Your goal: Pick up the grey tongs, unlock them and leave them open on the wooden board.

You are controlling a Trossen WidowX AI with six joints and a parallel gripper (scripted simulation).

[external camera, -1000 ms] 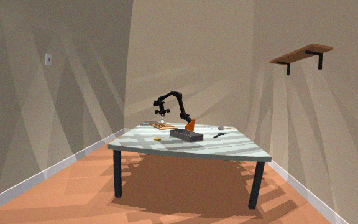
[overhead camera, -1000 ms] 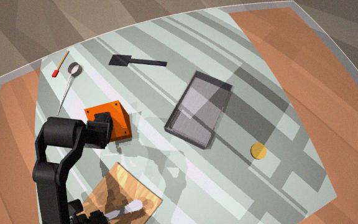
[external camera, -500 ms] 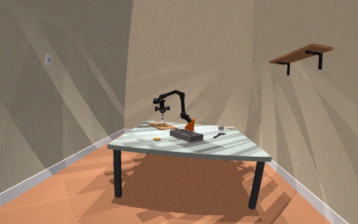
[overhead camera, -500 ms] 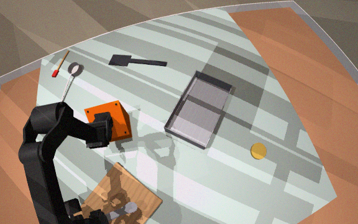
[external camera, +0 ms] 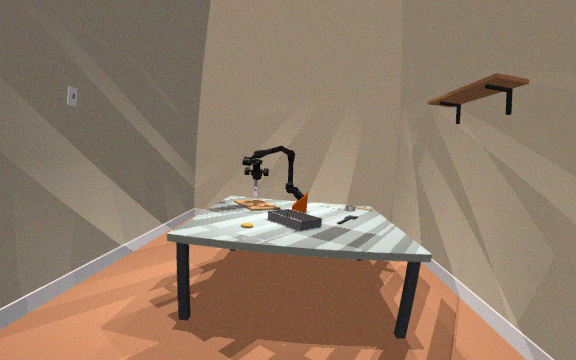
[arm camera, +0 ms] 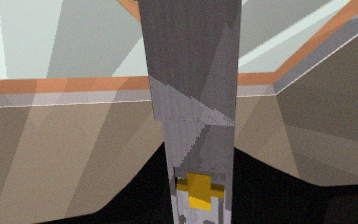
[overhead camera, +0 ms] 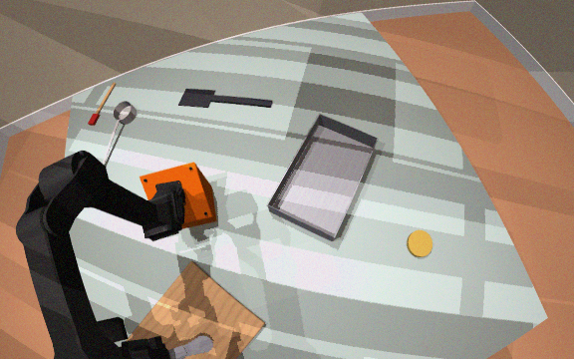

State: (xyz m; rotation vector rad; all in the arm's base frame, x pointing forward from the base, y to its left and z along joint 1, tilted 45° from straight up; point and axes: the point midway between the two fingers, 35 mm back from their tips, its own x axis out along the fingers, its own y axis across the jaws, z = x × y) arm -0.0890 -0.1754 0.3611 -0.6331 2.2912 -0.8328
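Right now the yellow lock piece is 3 cm ahead of my gripper tip, 1 cm to the left of it and 2 cm above it. Also, from my gripper tip: roasting tin 50 cm ahead, 40 cm to the left, 19 cm below; yellow disc 70 cm ahead, 17 cm to the left, 21 cm below; wooden board 7 cm ahead, 3 cm to the left, 21 cm below.
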